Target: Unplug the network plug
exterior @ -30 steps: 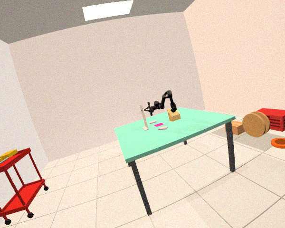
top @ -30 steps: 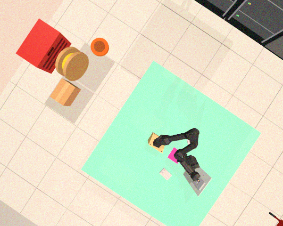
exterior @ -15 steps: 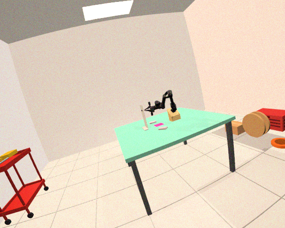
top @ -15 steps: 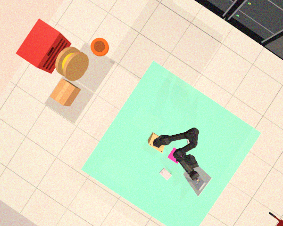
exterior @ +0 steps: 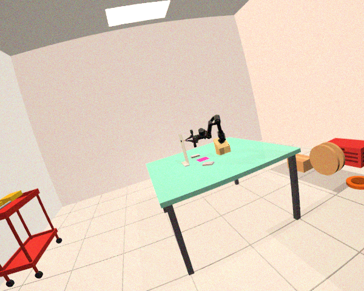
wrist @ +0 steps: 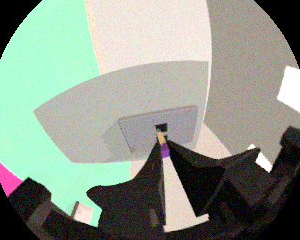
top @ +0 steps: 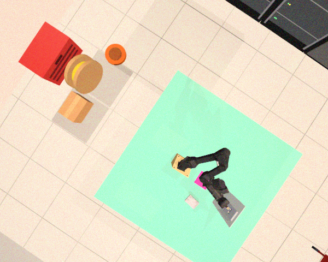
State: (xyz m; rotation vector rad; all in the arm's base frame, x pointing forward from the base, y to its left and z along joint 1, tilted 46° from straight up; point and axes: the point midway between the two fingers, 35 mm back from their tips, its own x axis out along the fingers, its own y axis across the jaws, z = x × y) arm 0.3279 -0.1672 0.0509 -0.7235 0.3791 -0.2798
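Right now the marked square is 25 cm below my gripper tip, 12 cm behind it and 5 cm to the left of it. From my gripper tip the other things lie so: upright panel (10 cm below, 5 cm ahead, 1 cm to the right).
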